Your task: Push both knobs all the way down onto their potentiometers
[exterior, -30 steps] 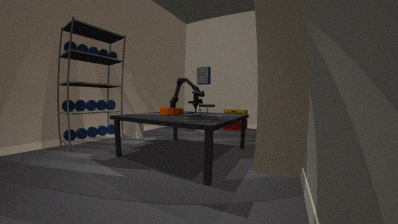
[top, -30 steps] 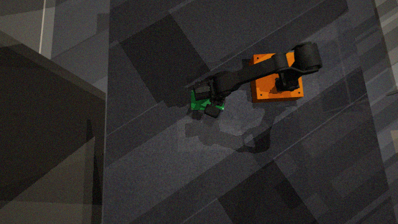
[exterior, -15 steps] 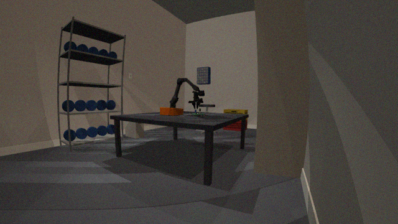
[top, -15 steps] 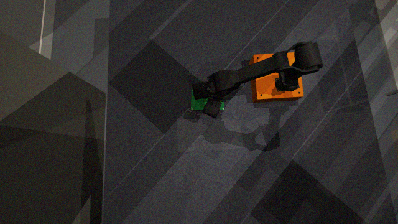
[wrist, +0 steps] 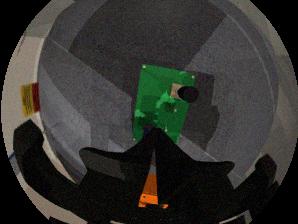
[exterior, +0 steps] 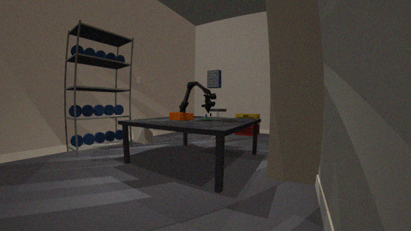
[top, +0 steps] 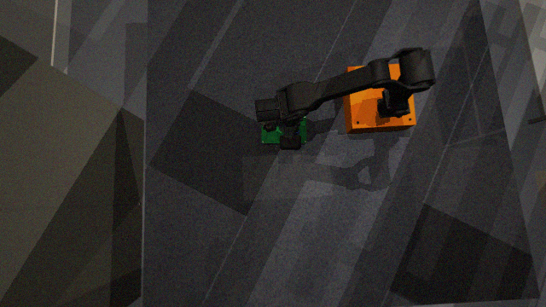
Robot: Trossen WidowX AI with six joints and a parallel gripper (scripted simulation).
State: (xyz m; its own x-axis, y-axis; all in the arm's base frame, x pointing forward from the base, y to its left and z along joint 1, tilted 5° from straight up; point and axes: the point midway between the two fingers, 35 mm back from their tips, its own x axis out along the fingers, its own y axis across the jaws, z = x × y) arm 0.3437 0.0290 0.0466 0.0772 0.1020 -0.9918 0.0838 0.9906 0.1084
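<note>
My gripper tip is 5 cm short of the dark knob, 3 cm to the left of it and 2 cm above it. From my gripper tip the other things lie so: blue knob 3 cm behind, 1 cm to the left, 4 cm below.
</note>
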